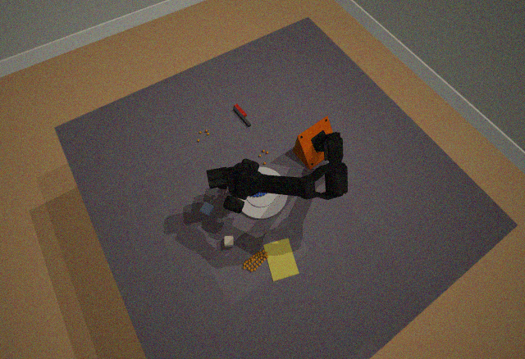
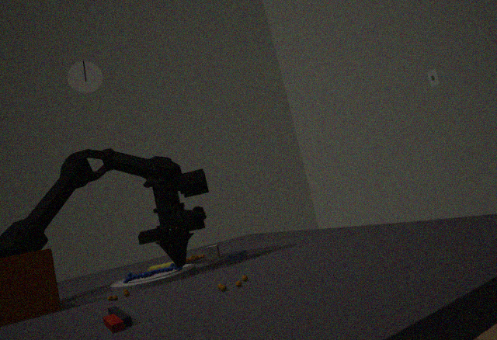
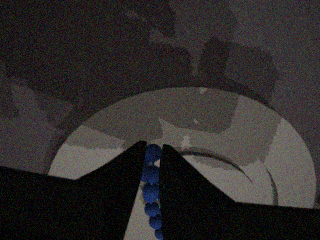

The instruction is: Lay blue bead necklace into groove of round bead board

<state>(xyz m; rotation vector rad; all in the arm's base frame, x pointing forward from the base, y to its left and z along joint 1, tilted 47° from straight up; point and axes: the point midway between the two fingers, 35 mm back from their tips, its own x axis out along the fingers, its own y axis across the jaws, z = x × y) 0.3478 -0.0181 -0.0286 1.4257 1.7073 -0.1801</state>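
The round white bead board is 6 cm behind my gripper tip, 4 cm to the left of it and 1 cm below it. The rest, counted from my gripper tip: cream cube (14 cm ahead, 11 cm to the left); then yellow sheet (26 cm to the left, 4 cm ahead, 2 cm below); then light blue cube (13 cm ahead, 3 cm to the right, 1 cm below).
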